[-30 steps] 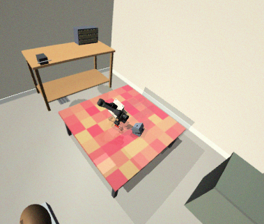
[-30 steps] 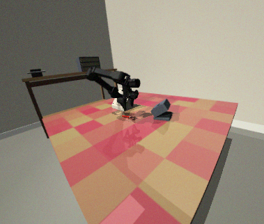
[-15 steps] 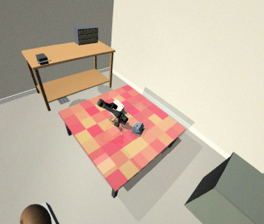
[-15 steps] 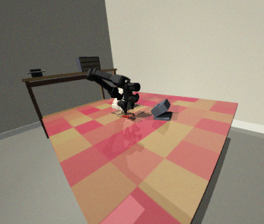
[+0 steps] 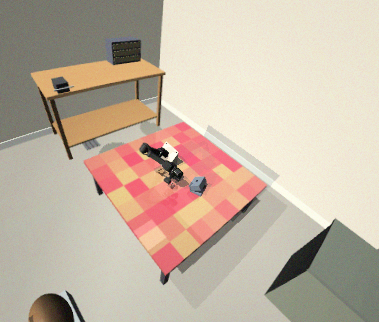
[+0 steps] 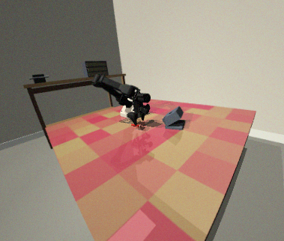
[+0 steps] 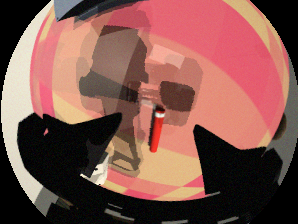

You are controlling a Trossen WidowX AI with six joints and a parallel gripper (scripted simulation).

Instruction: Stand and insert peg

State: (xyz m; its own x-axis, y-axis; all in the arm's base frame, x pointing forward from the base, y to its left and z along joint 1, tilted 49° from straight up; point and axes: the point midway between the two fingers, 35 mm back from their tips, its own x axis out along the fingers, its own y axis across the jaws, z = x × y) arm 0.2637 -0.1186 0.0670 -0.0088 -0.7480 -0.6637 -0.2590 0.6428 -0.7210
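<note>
The red peg is 1 cm behind my gripper tip and 2 cm below it. Also, from my gripper tip: grey-blue sloped panel 18 cm ahead, 15 cm to the left, 4 cm above.
</note>
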